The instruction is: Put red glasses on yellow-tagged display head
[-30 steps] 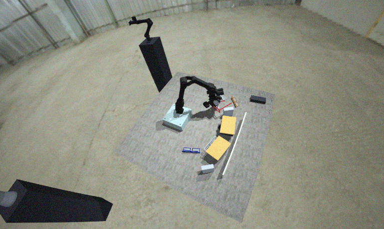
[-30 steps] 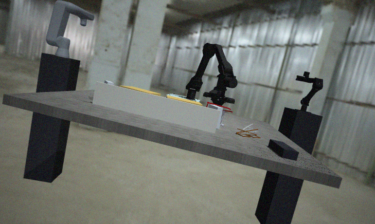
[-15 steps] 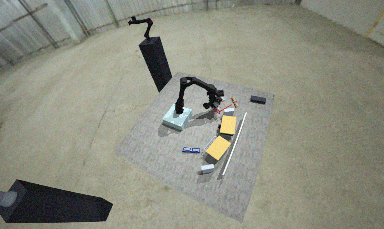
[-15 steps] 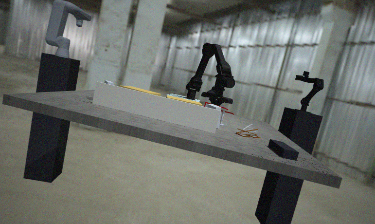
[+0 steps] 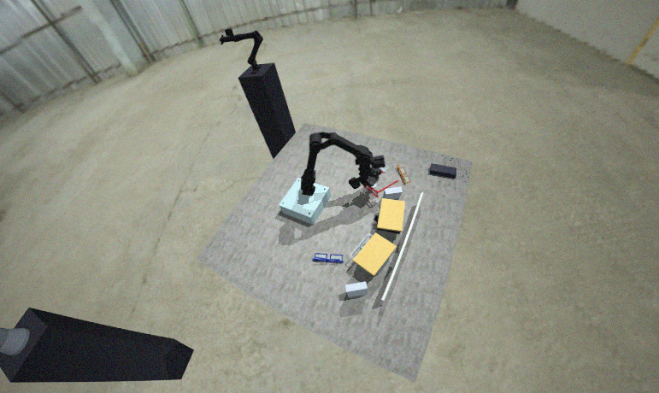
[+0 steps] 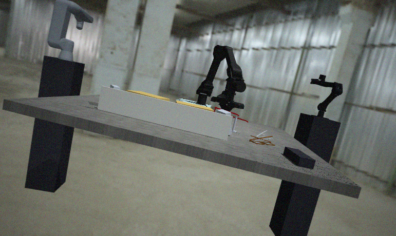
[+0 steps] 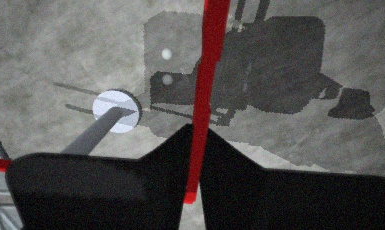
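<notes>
Right now the white peg is 60 mm to the left of my gripper tip, 40 mm below it and 30 mm ahead of it. The rest, counted from my gripper tip: long white wall: 320 mm to the right, 260 mm ahead; dark box: 450 mm ahead, 230 mm to the left, 40 mm below.
</notes>
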